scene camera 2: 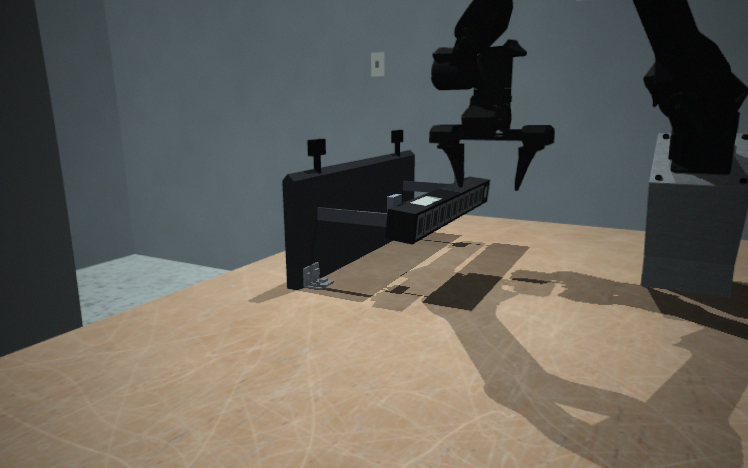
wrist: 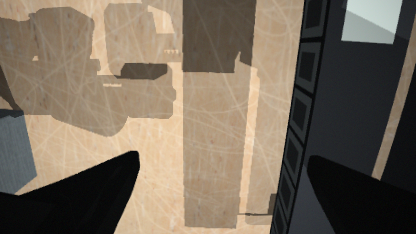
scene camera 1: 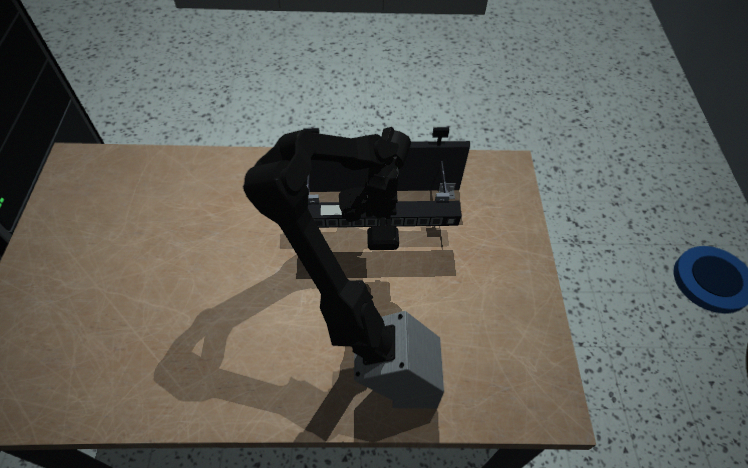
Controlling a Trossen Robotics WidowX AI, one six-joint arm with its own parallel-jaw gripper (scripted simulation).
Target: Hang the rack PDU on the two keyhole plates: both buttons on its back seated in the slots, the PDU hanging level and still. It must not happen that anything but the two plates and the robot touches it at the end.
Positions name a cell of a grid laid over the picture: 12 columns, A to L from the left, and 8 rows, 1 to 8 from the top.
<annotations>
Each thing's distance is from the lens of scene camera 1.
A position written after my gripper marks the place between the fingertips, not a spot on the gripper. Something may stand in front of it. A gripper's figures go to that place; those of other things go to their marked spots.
my gripper (scene camera 1: G4): 1.17 m
rack PDU (scene camera 1: G4): 1.22 m
black backboard (scene camera 1: G3): 1.36 m
The marked spots on the black backboard and the rack PDU are 0.18 m apart.
</annotations>
